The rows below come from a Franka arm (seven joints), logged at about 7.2 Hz.
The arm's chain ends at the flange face. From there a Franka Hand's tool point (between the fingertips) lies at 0.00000 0.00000 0.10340 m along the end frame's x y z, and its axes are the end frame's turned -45 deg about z.
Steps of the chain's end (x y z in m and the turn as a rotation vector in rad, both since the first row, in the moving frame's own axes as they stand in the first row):
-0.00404 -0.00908 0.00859 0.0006 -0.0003 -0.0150
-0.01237 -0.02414 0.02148 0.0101 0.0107 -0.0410
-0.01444 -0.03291 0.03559 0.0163 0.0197 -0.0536
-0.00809 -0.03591 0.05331 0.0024 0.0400 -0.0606
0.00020 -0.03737 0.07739 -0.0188 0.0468 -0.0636
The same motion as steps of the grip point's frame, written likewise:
0.00359 -0.00934 0.00859 0.0006 0.0002 -0.0150
0.00984 -0.02580 0.02147 -0.0004 0.0147 -0.0410
0.01570 -0.03330 0.03556 -0.0024 0.0255 -0.0536
0.02285 -0.02846 0.05323 -0.0266 0.0300 -0.0606
0.02876 -0.02156 0.07726 -0.0464 0.0198 -0.0636

